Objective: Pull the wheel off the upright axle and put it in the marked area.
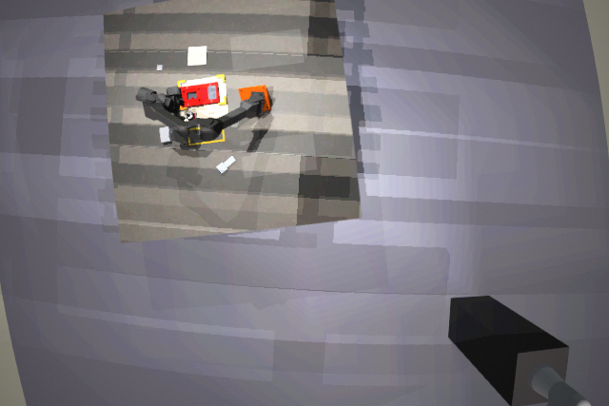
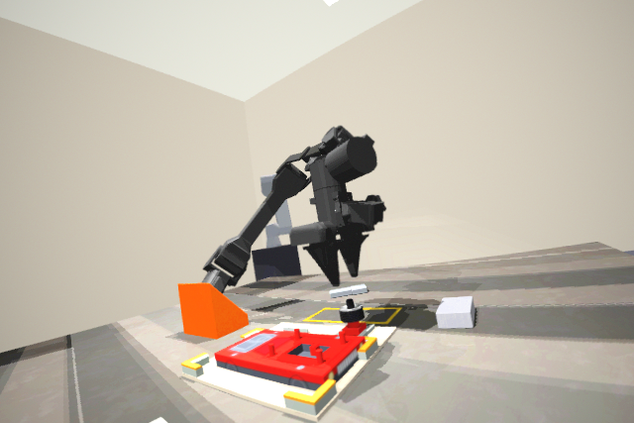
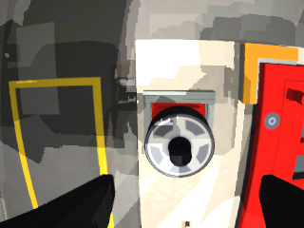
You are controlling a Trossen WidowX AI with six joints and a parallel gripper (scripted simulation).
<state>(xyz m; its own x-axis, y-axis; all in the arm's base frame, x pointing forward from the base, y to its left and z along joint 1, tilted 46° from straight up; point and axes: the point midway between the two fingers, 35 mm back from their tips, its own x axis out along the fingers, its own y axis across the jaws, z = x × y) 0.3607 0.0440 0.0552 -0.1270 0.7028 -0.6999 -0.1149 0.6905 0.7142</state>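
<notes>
The black wheel lies 50 mm below my gripper tip. Also, from my gripper tip: white square: 20 mm behind, 330 mm to the right, 90 mm below; then upright axle: 60 mm below.
</notes>
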